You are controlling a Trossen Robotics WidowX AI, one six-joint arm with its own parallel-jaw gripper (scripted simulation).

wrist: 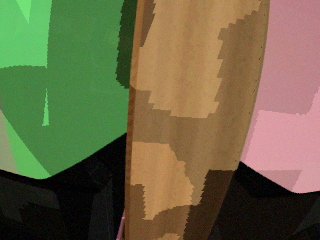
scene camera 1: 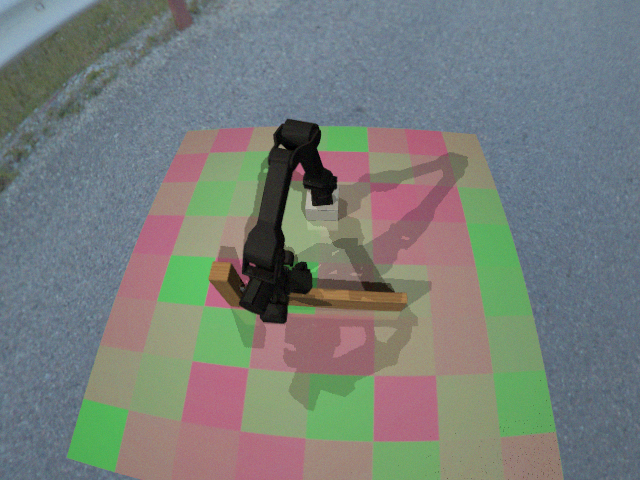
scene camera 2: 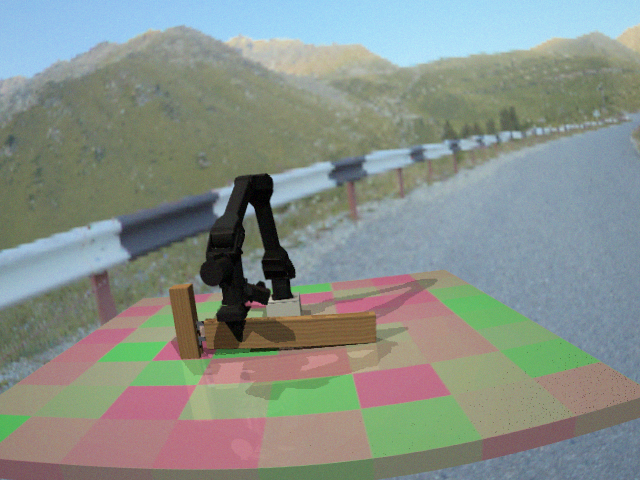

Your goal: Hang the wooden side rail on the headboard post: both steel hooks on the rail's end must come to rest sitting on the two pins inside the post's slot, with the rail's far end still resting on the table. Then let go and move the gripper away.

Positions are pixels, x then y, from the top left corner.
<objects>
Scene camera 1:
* my gripper: 282,297
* wooden side rail: 323,298
</objects>
